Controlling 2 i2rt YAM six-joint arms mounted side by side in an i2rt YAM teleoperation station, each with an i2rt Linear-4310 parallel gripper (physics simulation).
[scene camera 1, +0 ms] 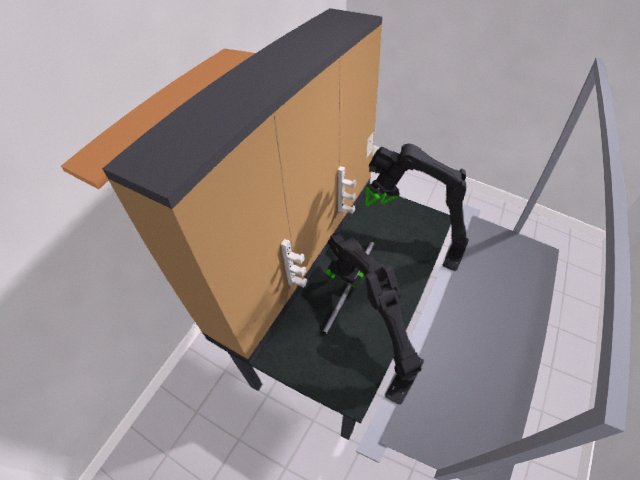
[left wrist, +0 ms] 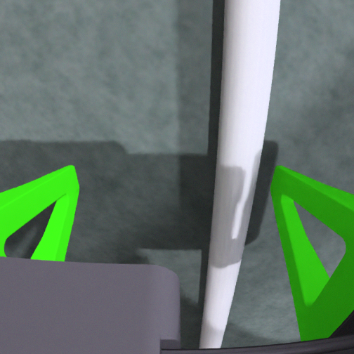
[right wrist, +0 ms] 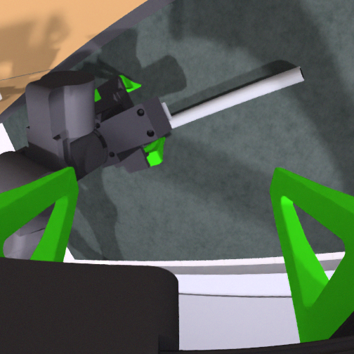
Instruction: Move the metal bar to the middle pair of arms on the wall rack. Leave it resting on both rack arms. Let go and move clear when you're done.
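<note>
The metal bar (scene camera 1: 334, 314) (left wrist: 242, 110) (right wrist: 240, 100) is a plain pale rod lying on the dark green table top (scene camera 1: 297, 346) (left wrist: 100, 75) (right wrist: 225, 200). My left gripper (scene camera 1: 345, 275) (left wrist: 174, 176) (right wrist: 150, 112) is open above the bar's middle stretch. In the left wrist view the bar runs between the fingertips, nearer the right-hand one. My right gripper (scene camera 1: 379, 197) (right wrist: 173, 178) is open and empty, high near the wall's far end. The wall rack is two white brackets, a lower one (scene camera 1: 286, 262) and an upper one (scene camera 1: 341, 190), each with three arms; the middle arms (scene camera 1: 296, 270) (scene camera 1: 348, 196) look empty.
The tan wall panel (scene camera 1: 232, 232) rises along the table's left edge. A white outlet plate (scene camera 1: 370, 145) is on it near the right arm. A grey metal frame (scene camera 1: 612, 258) stands at the right. The left arm spans the table from its right edge.
</note>
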